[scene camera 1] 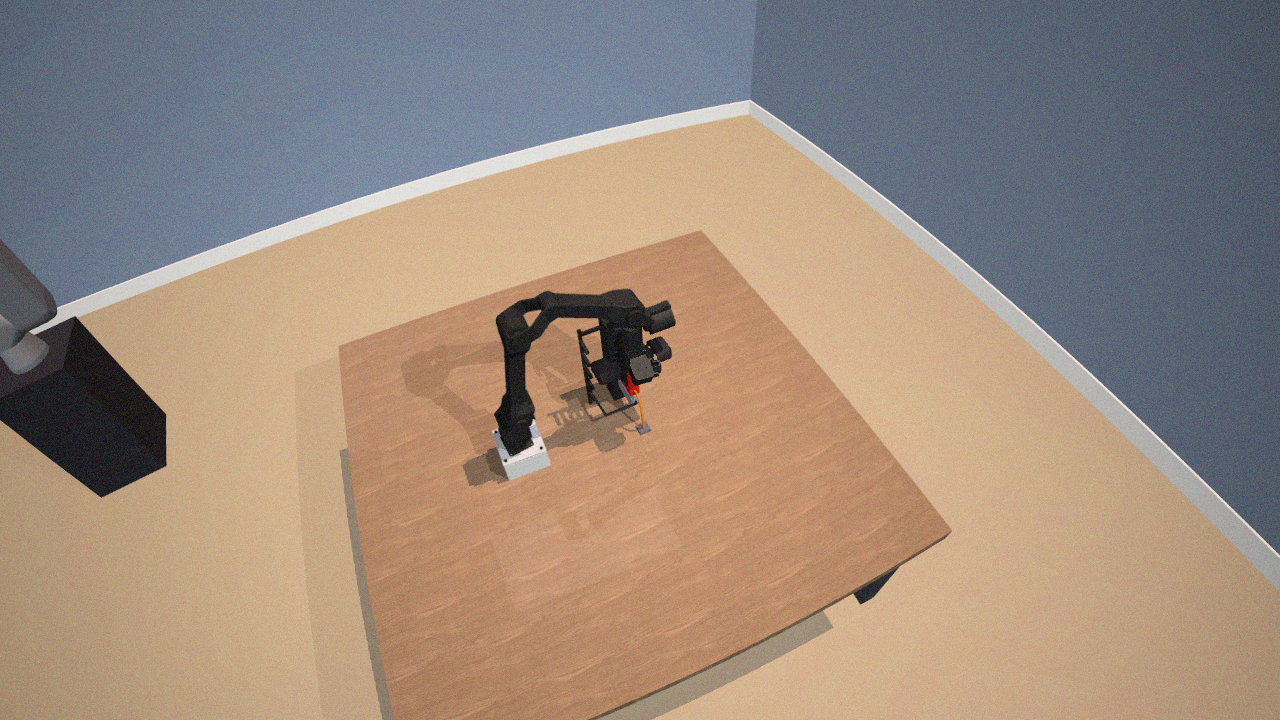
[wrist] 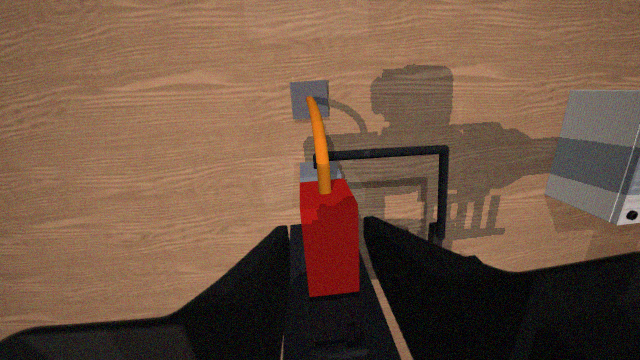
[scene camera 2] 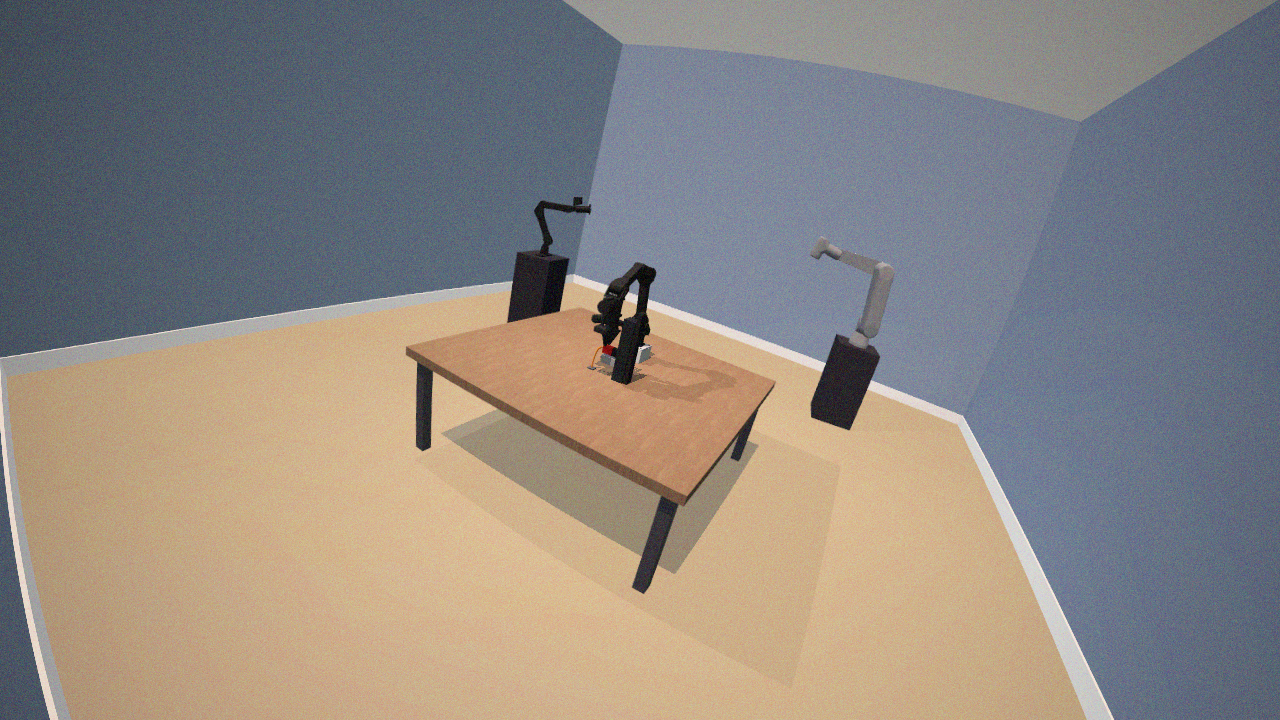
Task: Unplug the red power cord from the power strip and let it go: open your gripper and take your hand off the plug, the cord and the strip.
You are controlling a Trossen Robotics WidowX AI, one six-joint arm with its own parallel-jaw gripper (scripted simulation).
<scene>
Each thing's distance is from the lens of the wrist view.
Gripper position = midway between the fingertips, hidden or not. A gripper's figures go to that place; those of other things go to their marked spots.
gripper [wrist: 326, 230]: 11 cm
red plug [wrist: 330, 227]: 11 cm
</scene>
